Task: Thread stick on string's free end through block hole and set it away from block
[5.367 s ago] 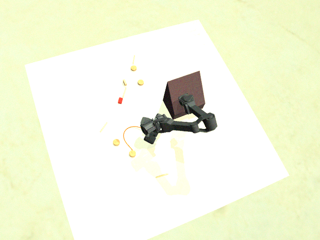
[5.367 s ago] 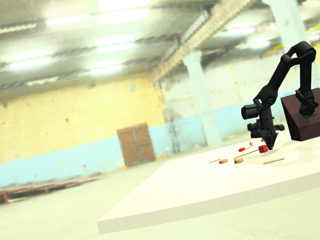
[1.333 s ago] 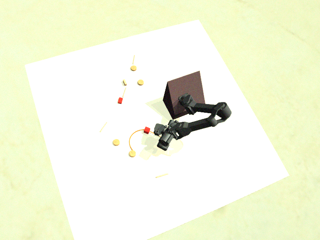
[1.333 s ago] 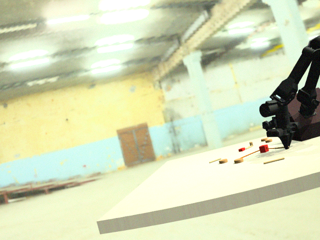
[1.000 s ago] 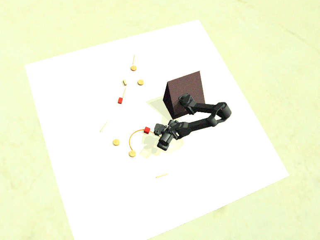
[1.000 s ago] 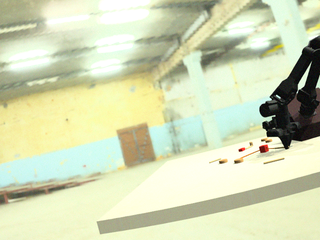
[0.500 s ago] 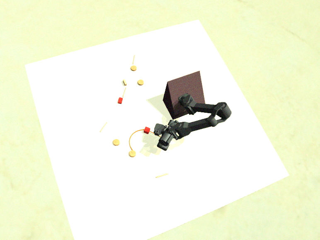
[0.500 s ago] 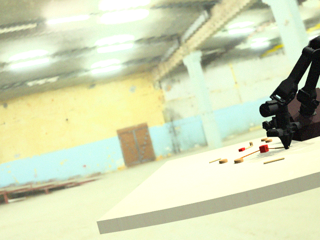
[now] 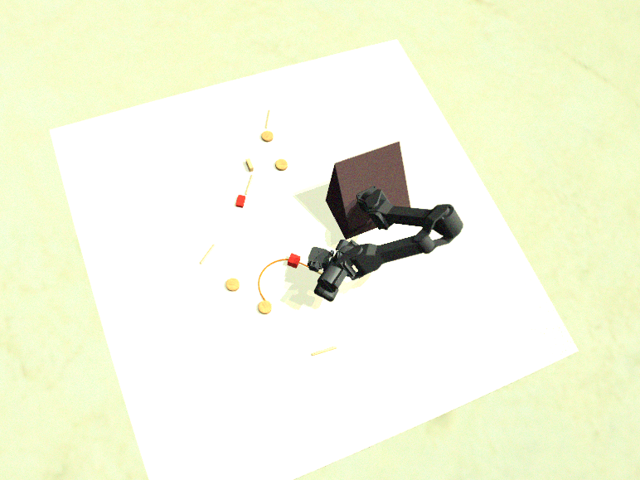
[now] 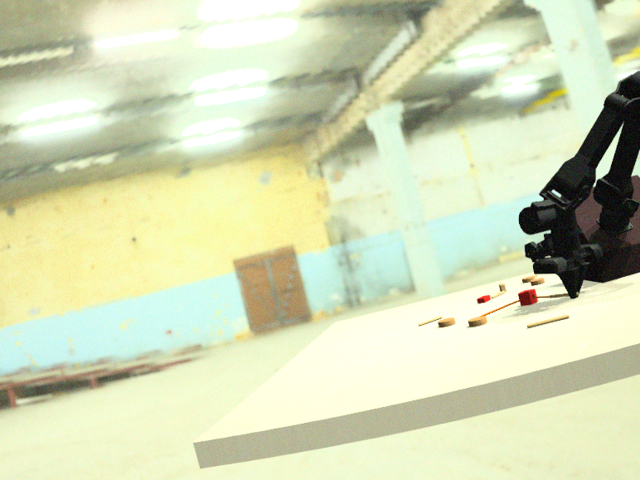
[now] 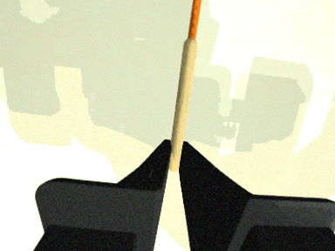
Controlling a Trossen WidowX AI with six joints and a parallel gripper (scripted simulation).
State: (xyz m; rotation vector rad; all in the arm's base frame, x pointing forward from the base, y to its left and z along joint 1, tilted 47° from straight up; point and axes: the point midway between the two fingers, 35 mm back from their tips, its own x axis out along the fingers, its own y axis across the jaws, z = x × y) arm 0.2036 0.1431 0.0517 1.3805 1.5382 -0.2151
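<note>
My gripper tip is now 2 cm short of the thin wooden stick, 3 cm to the left of it and 1 cm below it. The rest, counted from my gripper tip: red block 7 cm ahead, 10 cm to the right, 1 cm above; then small pale block 3 cm ahead, 46 cm to the right, 1 cm above; then round wooden button 22 cm ahead, 1 cm to the right, 1 cm above.
</note>
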